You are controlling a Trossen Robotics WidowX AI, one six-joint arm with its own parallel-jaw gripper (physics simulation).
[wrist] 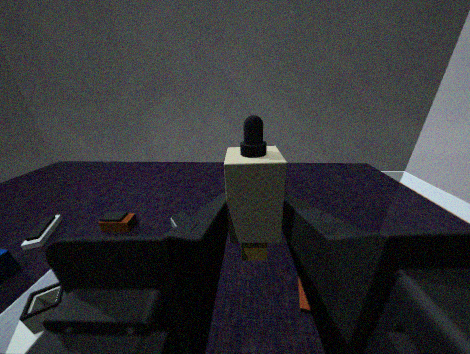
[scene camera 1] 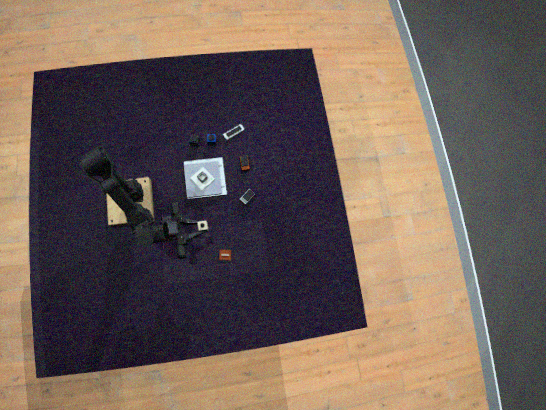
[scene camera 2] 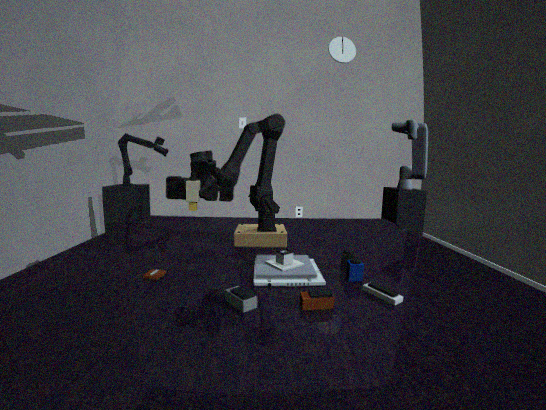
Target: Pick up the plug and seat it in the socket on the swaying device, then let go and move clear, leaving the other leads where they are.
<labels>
my gripper: holds a plug (wrist: 255,174)
</labels>
